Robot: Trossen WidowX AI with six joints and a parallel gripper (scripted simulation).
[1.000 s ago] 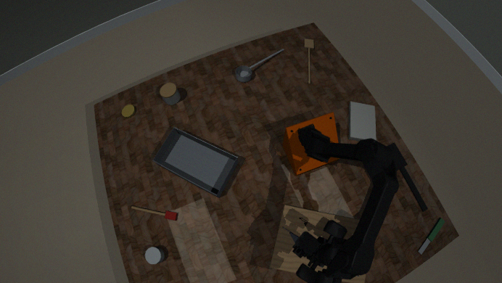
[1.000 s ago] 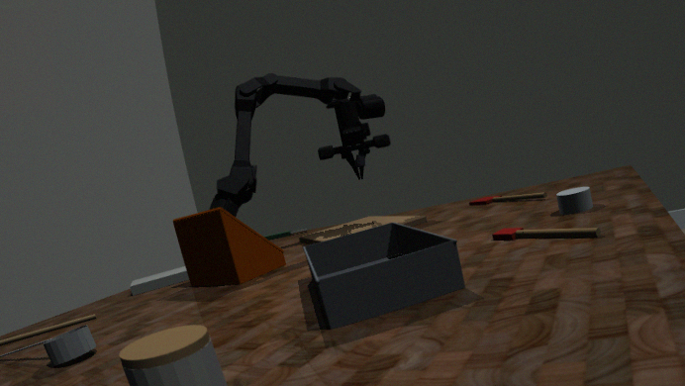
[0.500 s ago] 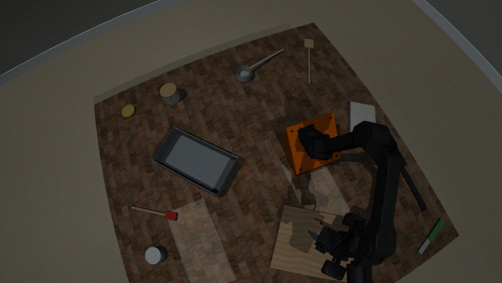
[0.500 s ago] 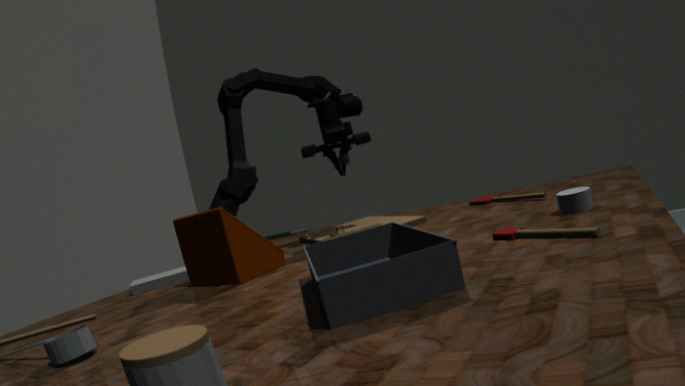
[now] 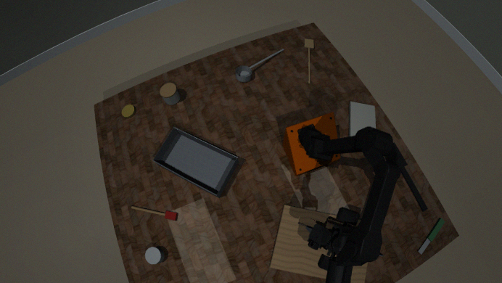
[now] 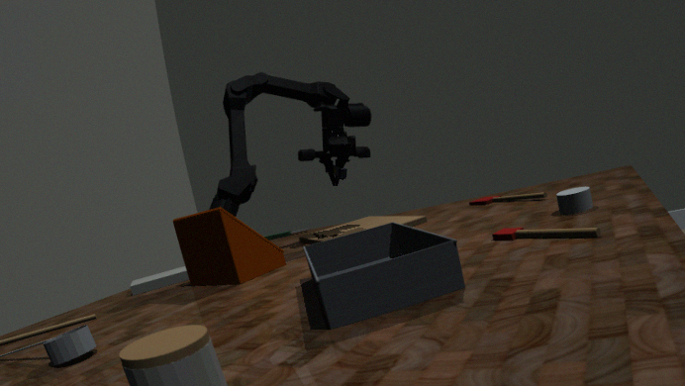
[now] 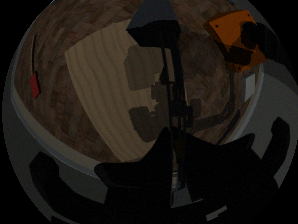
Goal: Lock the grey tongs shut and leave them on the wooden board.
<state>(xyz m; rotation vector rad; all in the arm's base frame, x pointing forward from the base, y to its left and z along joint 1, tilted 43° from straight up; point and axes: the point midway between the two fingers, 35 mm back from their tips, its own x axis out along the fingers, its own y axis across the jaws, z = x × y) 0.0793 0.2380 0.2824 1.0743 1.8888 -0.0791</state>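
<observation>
Right now my gripper tip is 20 mm short of the wooden board, 20 mm to the right of it and 130 mm above it. Also, from my gripper tip: white block 380 mm behind, 360 mm to the right, 130 mm below; then green-handled knife 400 mm behind, 210 mm to the left, 130 mm below; then black spatula 440 mm behind, 80 mm to the right, 140 mm below.
</observation>
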